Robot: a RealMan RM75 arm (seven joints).
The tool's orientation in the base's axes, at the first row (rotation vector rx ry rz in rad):
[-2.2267 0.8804 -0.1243]
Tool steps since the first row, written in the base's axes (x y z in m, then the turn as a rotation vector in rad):
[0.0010 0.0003 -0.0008 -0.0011 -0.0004 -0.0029]
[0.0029 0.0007 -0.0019 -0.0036 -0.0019 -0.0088]
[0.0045 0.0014 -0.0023 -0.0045 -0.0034 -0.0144]
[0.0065 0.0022 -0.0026 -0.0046 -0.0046 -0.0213]
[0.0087 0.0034 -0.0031 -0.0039 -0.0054 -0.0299]
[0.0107 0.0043 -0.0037 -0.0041 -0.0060 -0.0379]
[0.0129 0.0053 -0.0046 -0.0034 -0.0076 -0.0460]
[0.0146 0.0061 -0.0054 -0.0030 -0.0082 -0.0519]
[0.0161 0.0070 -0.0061 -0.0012 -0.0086 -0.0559]
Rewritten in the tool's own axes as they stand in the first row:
[0.0007 -0.0002 0.0011 -0.0001 0.0027 0.0015]
[0.0021 -0.0007 0.0028 -0.0001 0.0088 0.0041]
[0.0029 -0.0017 0.0040 0.0011 0.0137 0.0070]
[0.0040 -0.0030 0.0054 0.0029 0.0190 0.0113]
[0.0050 -0.0045 0.0072 0.0054 0.0247 0.0173]
[0.0061 -0.0057 0.0088 0.0069 0.0304 0.0228]
[0.0073 -0.0068 0.0108 0.0098 0.0362 0.0280]
[0.0082 -0.0076 0.0124 0.0114 0.0401 0.0321]
[0.0089 -0.0084 0.0140 0.0137 0.0420 0.0353]

